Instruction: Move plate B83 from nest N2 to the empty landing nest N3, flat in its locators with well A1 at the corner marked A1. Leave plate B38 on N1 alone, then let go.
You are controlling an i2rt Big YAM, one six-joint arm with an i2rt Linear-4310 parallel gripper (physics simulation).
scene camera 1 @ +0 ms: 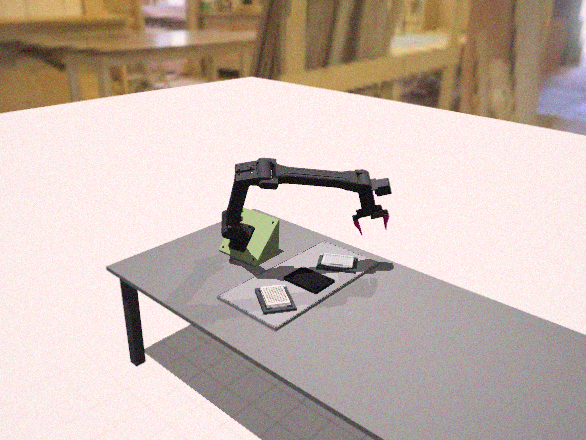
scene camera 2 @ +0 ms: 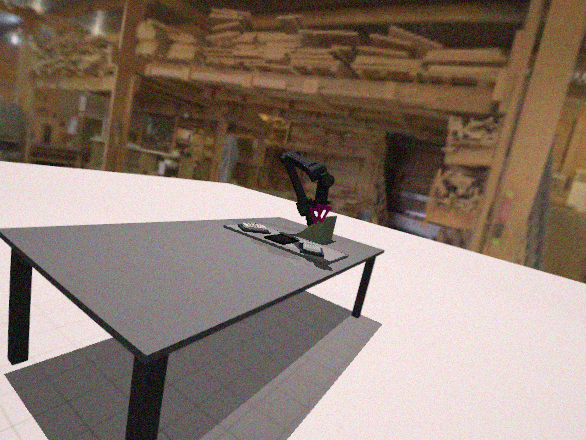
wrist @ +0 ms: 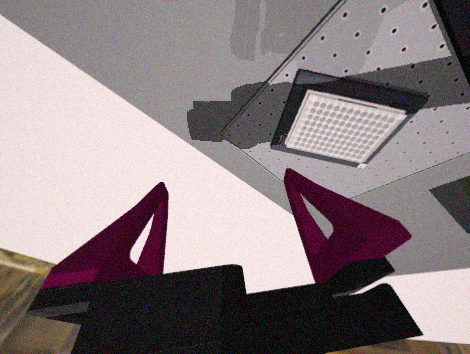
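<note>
One white well plate (scene camera 1: 338,260) (scene camera 2: 313,247) (wrist: 347,127) lies in a dark nest (wrist: 360,90) at the board end nearer the gripper. Another white plate (scene camera 1: 274,295) (scene camera 2: 254,227) lies in a dark nest (scene camera 1: 280,310) at the other end. The black nest between them (scene camera 1: 309,280) (scene camera 2: 281,238) is empty; a corner of it shows at the top right in the wrist view. Labels and the A1 mark are too small to read, so I cannot tell B83 from B38. My gripper (scene camera 1: 373,231) (scene camera 2: 320,220) (wrist: 226,180) is open and empty, high above and beyond the nearer plate.
The nests stand on a light perforated board (scene camera 1: 240,295) (scene camera 2: 336,257) (wrist: 430,125) on the grey table (scene camera 1: 425,325) (scene camera 2: 175,280) (wrist: 165,65). The green wedge base (scene camera 1: 267,242) (scene camera 2: 325,231) carries the arm beside the board. The arm's shadow crosses the board.
</note>
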